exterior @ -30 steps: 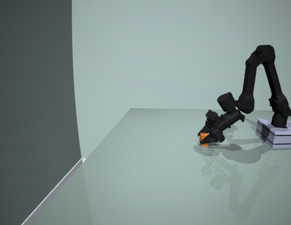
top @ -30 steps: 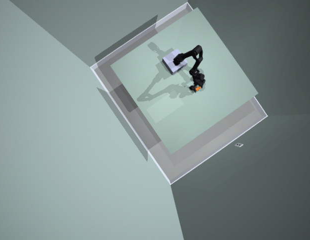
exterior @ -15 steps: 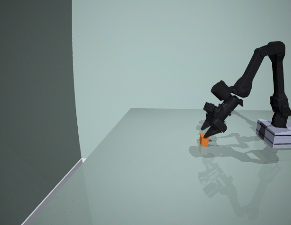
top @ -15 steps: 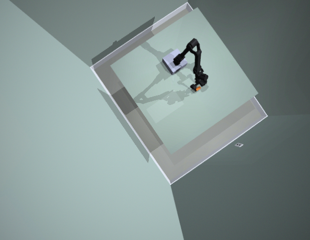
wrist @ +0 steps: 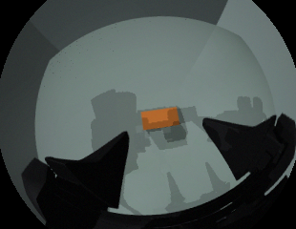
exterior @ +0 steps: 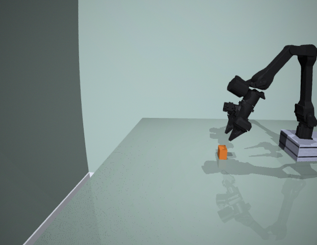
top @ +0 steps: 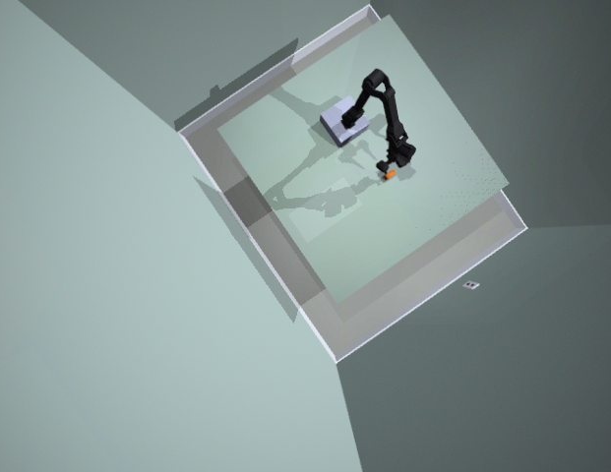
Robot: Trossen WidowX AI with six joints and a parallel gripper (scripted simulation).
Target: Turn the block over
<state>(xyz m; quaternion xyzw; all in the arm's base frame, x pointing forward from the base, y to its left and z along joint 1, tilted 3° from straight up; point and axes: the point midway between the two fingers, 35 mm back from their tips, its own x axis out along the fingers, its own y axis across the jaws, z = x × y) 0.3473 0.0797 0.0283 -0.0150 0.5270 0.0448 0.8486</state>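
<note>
My gripper tip is now 7 cm above the orange block and 1 cm short of it.
</note>
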